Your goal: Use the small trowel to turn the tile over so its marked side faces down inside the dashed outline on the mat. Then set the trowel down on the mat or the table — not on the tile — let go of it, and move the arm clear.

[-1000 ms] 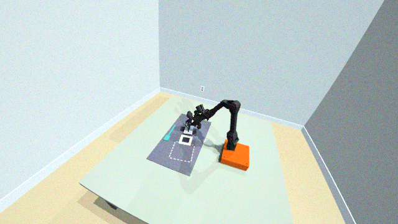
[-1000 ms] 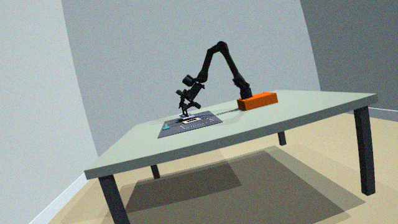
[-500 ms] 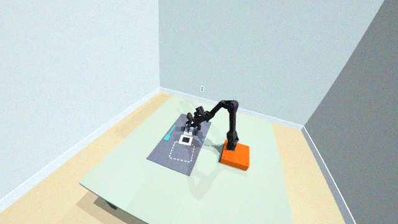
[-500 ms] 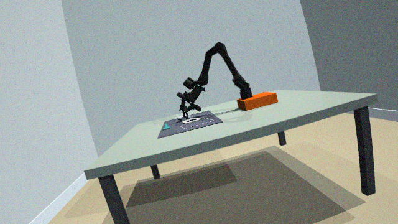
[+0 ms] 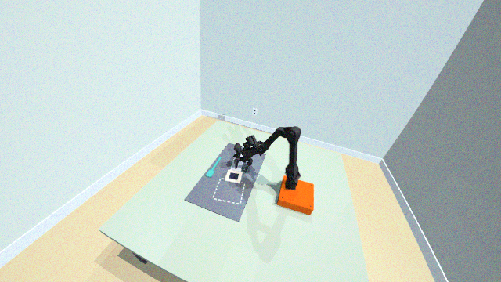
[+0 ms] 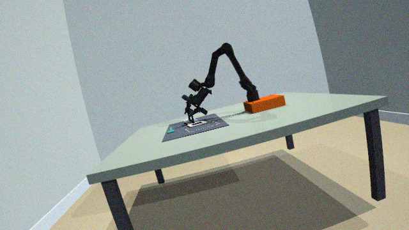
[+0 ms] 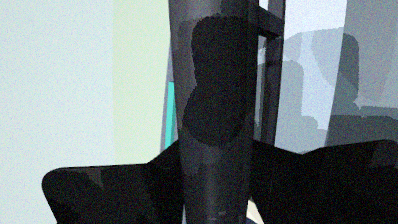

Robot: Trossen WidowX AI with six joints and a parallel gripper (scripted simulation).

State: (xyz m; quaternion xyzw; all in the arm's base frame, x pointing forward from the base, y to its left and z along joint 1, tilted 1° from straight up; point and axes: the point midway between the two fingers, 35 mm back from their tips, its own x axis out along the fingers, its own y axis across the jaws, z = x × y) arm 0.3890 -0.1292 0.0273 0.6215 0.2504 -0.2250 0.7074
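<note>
My gripper tip is 90 mm to the right of the grey mat, 80 mm above it and 20 mm past it. The rest, counted from my gripper tip: white tile 120 mm to the left, 50 mm below, 40 mm behind; trowel 30 mm behind, 10 mm below; teal tool 120 mm ahead, 100 mm to the left, 50 mm below.
</note>
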